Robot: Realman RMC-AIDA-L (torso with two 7-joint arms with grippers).
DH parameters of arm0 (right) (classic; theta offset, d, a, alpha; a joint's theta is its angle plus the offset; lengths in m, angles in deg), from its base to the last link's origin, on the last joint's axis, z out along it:
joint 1: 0 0.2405 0 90
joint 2: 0 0 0 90
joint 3: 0 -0.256 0 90
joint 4: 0 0 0 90
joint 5: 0 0.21 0 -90
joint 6: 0 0 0 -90
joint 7: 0 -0.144 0 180
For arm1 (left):
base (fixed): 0 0 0 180
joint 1: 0 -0.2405 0 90
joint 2: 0 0 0 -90
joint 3: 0 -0.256 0 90
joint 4: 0 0 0 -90
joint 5: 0 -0.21 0 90
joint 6: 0 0 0 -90
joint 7: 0 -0.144 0 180
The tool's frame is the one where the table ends.
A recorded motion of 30 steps. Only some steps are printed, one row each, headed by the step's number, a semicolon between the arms.
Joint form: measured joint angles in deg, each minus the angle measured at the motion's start. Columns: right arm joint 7, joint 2, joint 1, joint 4, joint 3, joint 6, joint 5; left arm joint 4, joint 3, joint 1, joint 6, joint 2, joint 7, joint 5.
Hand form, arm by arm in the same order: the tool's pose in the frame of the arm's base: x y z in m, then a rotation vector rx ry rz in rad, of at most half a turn. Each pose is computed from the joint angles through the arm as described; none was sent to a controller.
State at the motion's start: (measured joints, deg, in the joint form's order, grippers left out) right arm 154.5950 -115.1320 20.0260 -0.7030 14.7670 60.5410 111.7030; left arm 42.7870 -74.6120 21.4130 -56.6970 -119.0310 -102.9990 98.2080
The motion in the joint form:
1: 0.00 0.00 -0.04 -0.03 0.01 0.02 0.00; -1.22 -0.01 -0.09 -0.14 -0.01 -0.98 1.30
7: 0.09 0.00 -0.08 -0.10 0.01 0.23 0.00; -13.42 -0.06 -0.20 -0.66 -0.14 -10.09 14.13
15: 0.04 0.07 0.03 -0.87 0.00 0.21 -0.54; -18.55 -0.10 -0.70 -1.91 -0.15 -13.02 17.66
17: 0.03 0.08 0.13 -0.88 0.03 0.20 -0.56; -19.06 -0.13 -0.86 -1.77 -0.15 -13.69 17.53
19: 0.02 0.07 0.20 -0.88 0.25 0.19 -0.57; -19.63 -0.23 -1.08 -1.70 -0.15 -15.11 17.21
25: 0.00 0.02 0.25 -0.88 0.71 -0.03 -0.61; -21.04 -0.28 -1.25 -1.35 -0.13 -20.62 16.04
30: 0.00 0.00 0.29 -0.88 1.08 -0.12 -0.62; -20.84 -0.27 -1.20 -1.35 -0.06 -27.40 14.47
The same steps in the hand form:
1: 0.4207 0.2865 0.0296 -1.4808 0.8461 0.5321; -0.2628 0.3501 -0.0346 -2.4254 -0.6505 -0.6278
7: 0.4205 0.2864 0.0302 -1.4810 0.8413 0.5330; -0.2927 0.3329 -0.0481 -2.3046 -0.8073 -0.7131
15: 0.4203 0.2884 0.0333 -1.4890 0.8244 0.5270; -0.3077 0.3186 -0.0553 -2.2705 -0.8799 -0.7238
17: 0.4198 0.2892 0.0333 -1.4906 0.8229 0.5279; -0.3106 0.3161 -0.0567 -2.2731 -0.8800 -0.7091
19: 0.4192 0.2897 0.0327 -1.4953 0.8216 0.5280; -0.3139 0.3126 -0.0589 -2.2838 -0.8649 -0.6857
25: 0.4188 0.2899 0.0311 -1.5045 0.8229 0.5242; -0.3207 0.3057 -0.0639 -2.3243 -0.7774 -0.6088
30: 0.4183 0.2901 0.0301 -1.5116 0.8224 0.5221; -0.3210 0.3045 -0.0652 -2.3747 -0.6169 -0.5368

